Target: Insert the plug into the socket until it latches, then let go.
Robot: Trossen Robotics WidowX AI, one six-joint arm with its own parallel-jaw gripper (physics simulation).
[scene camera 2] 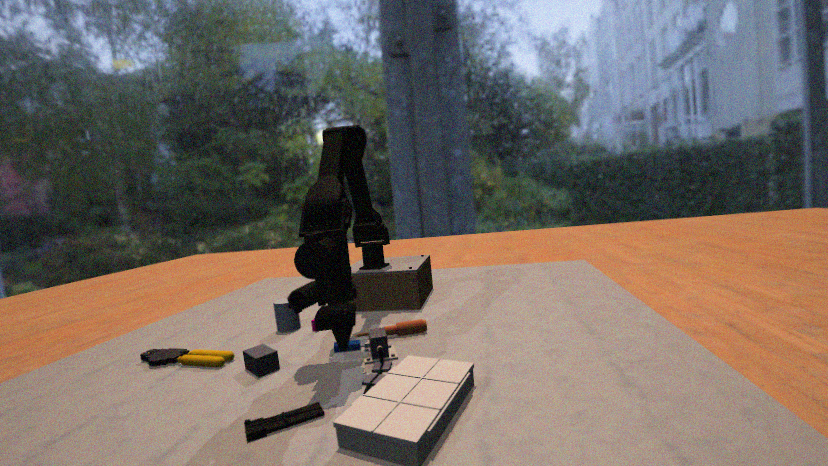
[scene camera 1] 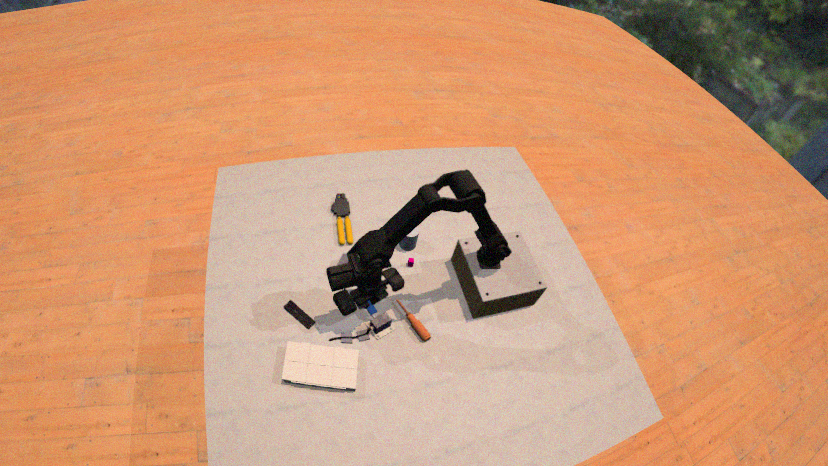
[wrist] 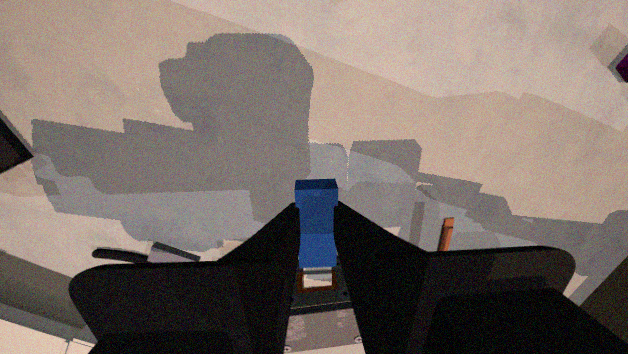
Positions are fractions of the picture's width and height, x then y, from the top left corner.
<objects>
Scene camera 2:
my gripper: 0.41, 0.75
dark cube: 0.31, 0.77, on the table
</objects>
